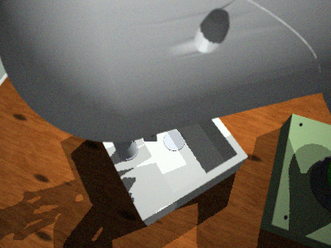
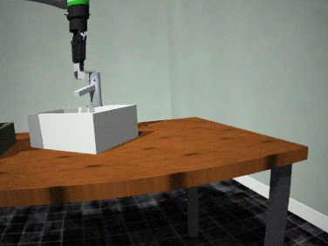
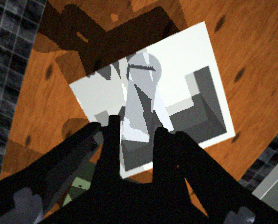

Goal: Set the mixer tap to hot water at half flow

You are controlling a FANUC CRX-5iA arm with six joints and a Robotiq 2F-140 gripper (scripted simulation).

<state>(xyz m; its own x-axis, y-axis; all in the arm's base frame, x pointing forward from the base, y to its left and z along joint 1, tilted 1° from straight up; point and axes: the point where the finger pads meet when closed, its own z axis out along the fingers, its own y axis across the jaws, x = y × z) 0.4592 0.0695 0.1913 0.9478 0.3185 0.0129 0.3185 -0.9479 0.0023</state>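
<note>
The mixer tap is 4 cm ahead of my hand, 1 cm to the left of it and 5 cm below it. The rest, counted from my hand: white basin 1 cm behind, 7 cm to the right, 24 cm below; then grey lever 2 cm ahead, 1 cm to the left.
</note>
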